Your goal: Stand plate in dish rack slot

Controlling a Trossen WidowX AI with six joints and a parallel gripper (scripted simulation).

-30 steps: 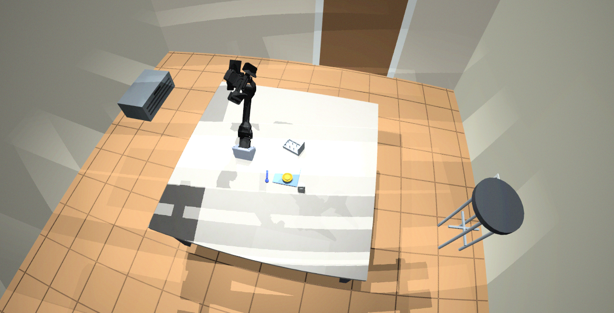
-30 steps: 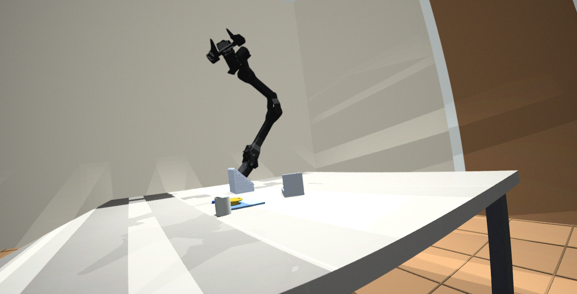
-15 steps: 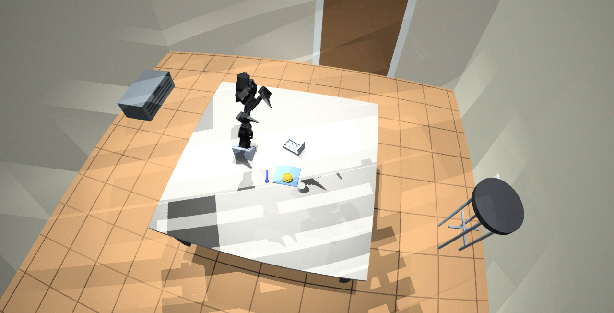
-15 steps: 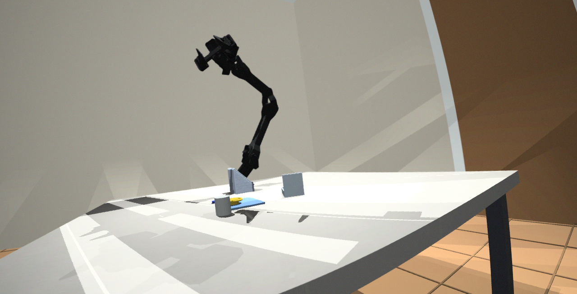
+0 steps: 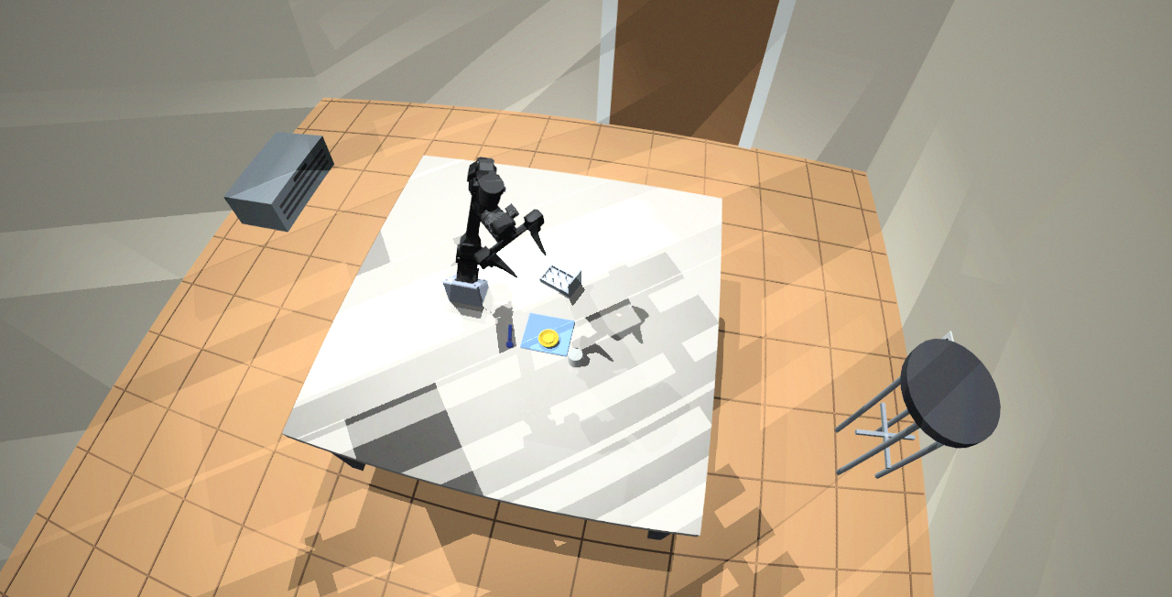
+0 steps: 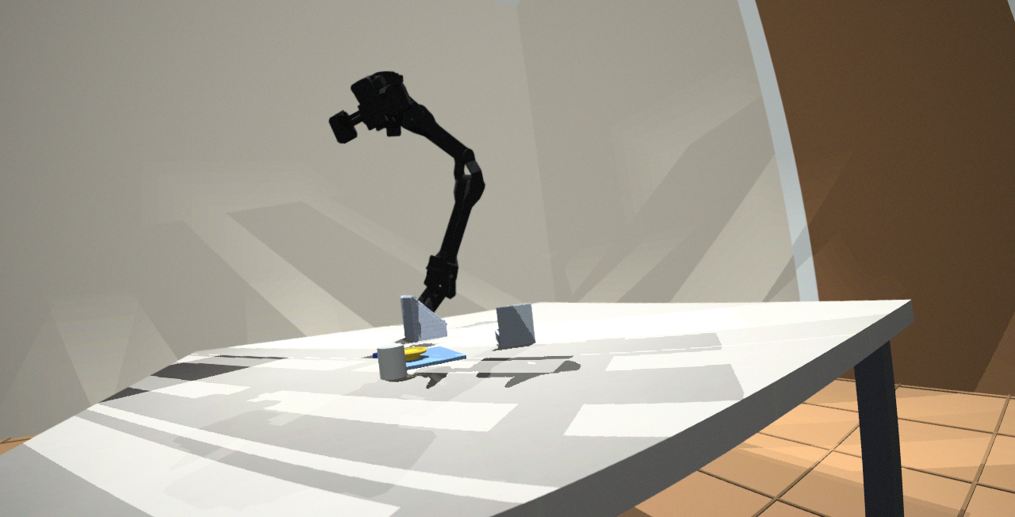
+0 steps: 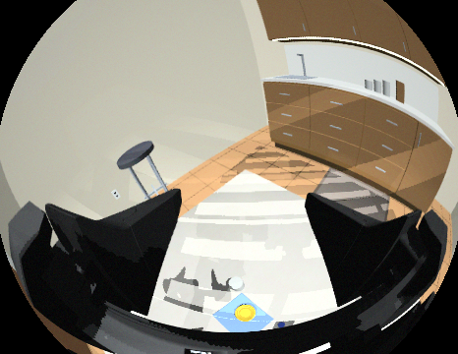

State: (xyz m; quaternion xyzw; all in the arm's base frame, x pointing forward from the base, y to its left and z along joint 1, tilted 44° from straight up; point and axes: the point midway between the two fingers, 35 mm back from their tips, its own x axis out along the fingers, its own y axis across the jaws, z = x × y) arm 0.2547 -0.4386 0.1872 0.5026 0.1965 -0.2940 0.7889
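The yellow plate is 1 cm ahead of my gripper tip, 8 cm to the left of it and 48 cm below it. Also, from my gripper tip: grey dish rack (31 cm to the left, 47 cm below); then light blue mat (10 cm to the left, 49 cm below).
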